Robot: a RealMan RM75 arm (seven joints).
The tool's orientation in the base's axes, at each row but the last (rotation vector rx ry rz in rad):
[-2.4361 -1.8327 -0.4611]
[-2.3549 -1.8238 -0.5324]
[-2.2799 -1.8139 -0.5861]
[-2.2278 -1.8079 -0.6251]
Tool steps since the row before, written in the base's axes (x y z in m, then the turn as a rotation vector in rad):
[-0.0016 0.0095 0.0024 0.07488 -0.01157 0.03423]
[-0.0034 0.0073 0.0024 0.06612 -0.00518 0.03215]
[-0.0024 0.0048 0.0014 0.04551 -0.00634 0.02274]
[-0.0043 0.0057 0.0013 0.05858 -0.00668 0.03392]
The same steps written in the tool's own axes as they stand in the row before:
[0.0091 -0.0040 -0.0005 0.01718 0.07881 -0.02015]
[0.0068 -0.0049 -0.0007 0.02043 0.06847 -0.01807]
[0.0044 -0.0033 0.0000 0.01182 0.04788 -0.01401]
[0.0049 -0.0053 0.0004 0.01859 0.06178 -0.02156]

